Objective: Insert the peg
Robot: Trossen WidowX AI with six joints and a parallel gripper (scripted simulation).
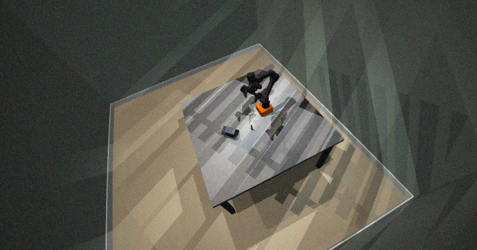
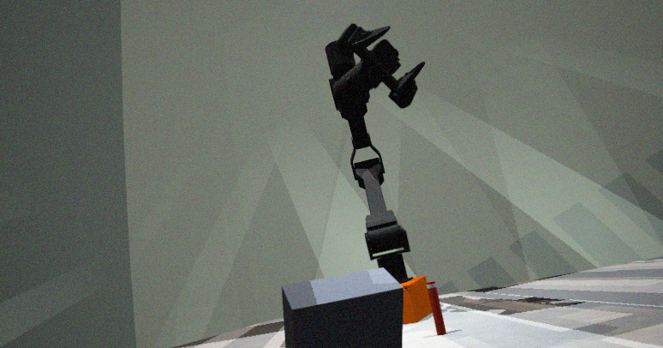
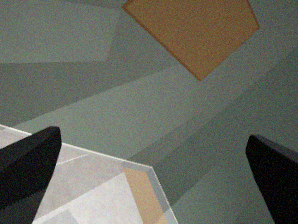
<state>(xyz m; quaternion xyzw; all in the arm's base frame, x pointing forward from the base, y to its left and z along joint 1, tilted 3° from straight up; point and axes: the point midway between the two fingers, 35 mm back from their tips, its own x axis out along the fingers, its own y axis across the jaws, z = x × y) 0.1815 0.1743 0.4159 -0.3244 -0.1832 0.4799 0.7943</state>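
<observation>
My gripper tip is 430 mm above the round red peg, 50 mm to the left of it and 20 mm short of it. The rest, counted from my gripper tip: grey panel block: 430 mm below, 220 mm ahead, 110 mm to the right.
</observation>
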